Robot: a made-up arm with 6 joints. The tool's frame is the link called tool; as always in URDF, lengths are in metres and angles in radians. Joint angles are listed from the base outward.
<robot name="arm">
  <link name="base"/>
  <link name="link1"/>
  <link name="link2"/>
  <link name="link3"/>
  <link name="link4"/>
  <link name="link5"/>
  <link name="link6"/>
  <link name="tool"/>
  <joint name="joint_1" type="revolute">
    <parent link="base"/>
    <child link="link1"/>
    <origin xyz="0 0 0.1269" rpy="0 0 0"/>
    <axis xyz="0 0 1"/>
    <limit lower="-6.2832" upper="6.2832"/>
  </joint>
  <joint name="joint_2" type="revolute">
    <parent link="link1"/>
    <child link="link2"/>
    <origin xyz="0 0.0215 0" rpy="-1.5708 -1.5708 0"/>
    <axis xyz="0 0 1"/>
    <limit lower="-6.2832" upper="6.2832"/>
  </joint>
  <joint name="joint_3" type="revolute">
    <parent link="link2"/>
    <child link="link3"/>
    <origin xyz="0.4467 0 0" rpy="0 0 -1.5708"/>
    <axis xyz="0 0 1"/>
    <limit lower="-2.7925" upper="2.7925"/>
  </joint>
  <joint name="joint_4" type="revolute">
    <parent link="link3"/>
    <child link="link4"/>
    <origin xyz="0 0.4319 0" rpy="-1.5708 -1.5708 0"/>
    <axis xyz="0 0 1"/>
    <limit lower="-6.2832" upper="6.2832"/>
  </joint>
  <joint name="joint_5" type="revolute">
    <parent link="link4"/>
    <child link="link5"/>
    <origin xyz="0 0 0" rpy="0 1.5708 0"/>
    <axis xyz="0 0 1"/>
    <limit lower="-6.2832" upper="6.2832"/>
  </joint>
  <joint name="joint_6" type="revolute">
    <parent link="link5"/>
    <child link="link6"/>
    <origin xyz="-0.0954 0 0" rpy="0 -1.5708 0"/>
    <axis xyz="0 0 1"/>
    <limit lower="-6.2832" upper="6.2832"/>
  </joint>
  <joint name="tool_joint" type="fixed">
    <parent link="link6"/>
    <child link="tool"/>
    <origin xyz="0 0 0" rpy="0 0 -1.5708"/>
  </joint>
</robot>
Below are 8 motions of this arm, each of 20 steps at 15 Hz.
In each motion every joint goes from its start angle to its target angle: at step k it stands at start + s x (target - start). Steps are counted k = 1, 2, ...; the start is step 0. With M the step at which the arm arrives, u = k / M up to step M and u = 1 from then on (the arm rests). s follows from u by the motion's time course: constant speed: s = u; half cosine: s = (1 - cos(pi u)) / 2; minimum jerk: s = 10 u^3 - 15 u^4 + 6 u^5.
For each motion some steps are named. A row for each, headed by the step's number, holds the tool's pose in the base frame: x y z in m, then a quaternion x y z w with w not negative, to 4 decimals.
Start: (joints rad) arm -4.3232 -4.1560 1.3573 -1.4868 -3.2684 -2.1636
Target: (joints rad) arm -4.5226 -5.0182 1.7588 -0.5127 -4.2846 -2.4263
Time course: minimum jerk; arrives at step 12
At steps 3, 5, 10, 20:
3: -0.1067 0.2765 -0.3975 -0.1004 0.1350 0.5155 0.8402
5: -0.0928 0.3390 -0.3250 0.0234 0.2144 0.3553 0.9095
10: -0.0552 0.3936 -0.1463 0.4094 0.3854 -0.0283 0.8265
20: -0.0542 0.3938 -0.1371 0.4320 0.3924 -0.0465 0.8107

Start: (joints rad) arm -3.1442 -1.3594 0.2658 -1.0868 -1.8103 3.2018
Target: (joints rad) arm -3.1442 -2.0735 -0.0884 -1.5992 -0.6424 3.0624
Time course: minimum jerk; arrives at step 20
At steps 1, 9, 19, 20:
1: 0.8202 -0.1057 0.3695 0.2073 0.8437 -0.4816 0.1154
9: 0.8998 -0.1131 0.0857 -0.0558 0.7900 -0.6004 0.1108
19: 0.8146 -0.0809 -0.3694 -0.5190 0.6680 -0.5247 0.0956
20: 0.8142 -0.0808 -0.3702 -0.5198 0.6677 -0.5242 0.0956

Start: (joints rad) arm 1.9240 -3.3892 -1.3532 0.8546 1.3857 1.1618
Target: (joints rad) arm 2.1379 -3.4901 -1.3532 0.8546 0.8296 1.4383
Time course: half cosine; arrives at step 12
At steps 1, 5, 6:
1: -0.2827 0.4947 -0.3531 0.3046 -0.8521 -0.1125 0.4105
5: -0.3300 0.5049 -0.3280 0.2578 -0.8506 -0.1807 0.4212
6: -0.3472 0.5072 -0.3178 0.2397 -0.8469 -0.2048 0.4281

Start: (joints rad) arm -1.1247 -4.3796 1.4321 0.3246 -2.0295 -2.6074
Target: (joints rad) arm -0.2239 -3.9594 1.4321 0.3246 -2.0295 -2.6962
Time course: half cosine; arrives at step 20
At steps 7, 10, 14, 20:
7: 0.2262 -0.2820 -0.4623 0.4542 -0.4604 0.7082 0.2834
10: 0.2337 -0.1942 -0.4940 0.5360 -0.4198 0.6996 0.2169
14: 0.2041 -0.0949 -0.5267 0.6341 -0.3473 0.6773 0.1365
20: 0.1621 -0.0428 -0.5437 0.6953 -0.2839 0.6549 0.0848

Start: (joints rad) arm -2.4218 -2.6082 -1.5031 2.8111 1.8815 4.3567
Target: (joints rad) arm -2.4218 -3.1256 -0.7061 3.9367 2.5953 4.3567
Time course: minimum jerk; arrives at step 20
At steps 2, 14, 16, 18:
2: -0.0832 -0.1395 -0.4162 0.1718 0.1042 -0.4960 0.8448
14: -0.1812 -0.1426 -0.5497 -0.0812 -0.1793 -0.7304 0.6540
16: -0.1882 -0.1467 -0.5619 -0.1064 -0.1950 -0.7636 0.6063
18: -0.1912 -0.1491 -0.5670 -0.1174 -0.2005 -0.7790 0.5825

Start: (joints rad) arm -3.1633 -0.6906 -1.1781 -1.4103 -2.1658 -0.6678
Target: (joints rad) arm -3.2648 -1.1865 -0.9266 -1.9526 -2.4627 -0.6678
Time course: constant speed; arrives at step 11
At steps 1, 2, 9, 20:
1: 0.6509 -0.1187 0.3315 0.6621 0.1127 -0.5434 0.5035
2: 0.6609 -0.1240 0.3142 0.6419 0.0984 -0.5597 0.5148
9: 0.7104 -0.1579 0.1743 0.4903 0.0009 -0.6413 0.5902
20: 0.7170 -0.1665 0.1289 0.4453 -0.0252 -0.6540 0.6110

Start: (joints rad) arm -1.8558 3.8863 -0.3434 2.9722 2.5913 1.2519
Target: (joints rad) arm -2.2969 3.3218 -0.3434 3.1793 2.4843 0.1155
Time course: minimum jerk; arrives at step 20
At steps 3, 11, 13, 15, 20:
3: 0.1407 0.3586 -0.5496 0.0186 -0.4508 0.8687 0.2047
11: 0.0968 0.1129 -0.6396 0.0799 -0.3238 0.6923 0.6398
13: 0.0590 0.0443 -0.6512 0.0844 -0.2840 0.5939 0.7480
15: 0.0231 -0.0042 -0.6549 0.0835 -0.2541 0.5068 0.8195
20: -0.0090 -0.0392 -0.6547 0.0802 -0.2311 0.4324 0.8679

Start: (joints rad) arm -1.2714 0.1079 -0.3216 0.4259 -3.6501 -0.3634
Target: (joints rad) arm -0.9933 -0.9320 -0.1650 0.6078 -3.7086 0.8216
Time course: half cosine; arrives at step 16
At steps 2, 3, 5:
2: 0.0349 0.0257 0.9210 0.2223 0.9051 -0.2368 0.2745
3: 0.0237 0.0601 0.9200 0.2330 0.8945 -0.2432 0.2939
5: -0.0147 0.1603 0.9074 0.2618 0.8604 -0.2559 0.3544

